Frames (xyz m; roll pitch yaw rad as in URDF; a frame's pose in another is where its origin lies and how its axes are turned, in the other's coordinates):
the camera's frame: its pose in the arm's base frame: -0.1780 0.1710 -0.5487 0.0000 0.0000 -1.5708
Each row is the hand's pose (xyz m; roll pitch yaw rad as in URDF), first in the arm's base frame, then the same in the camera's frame.
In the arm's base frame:
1: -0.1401 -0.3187 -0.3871 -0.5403 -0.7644 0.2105
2: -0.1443 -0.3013 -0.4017 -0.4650 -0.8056 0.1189
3: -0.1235 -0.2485 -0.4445 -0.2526 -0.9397 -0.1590
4: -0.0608 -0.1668 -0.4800 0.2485 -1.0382 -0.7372
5: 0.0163 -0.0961 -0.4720 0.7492 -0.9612 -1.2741
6: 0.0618 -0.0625 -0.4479 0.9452 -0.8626 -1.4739
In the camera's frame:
1: 0.4897 0.0379 0.1616 -0.5403 -0.7644 1.7813
2: 0.4723 0.0337 0.1470 -0.4650 -0.8056 1.6897
3: 0.4195 0.0545 0.1042 -0.2526 -0.9397 1.4118
4: 0.3378 0.1172 0.0687 0.2485 -1.0382 0.8336
5: 0.2671 0.1943 0.0767 0.7492 -0.9612 0.2967
6: 0.2335 0.2398 0.1008 0.9452 -0.8626 0.0969

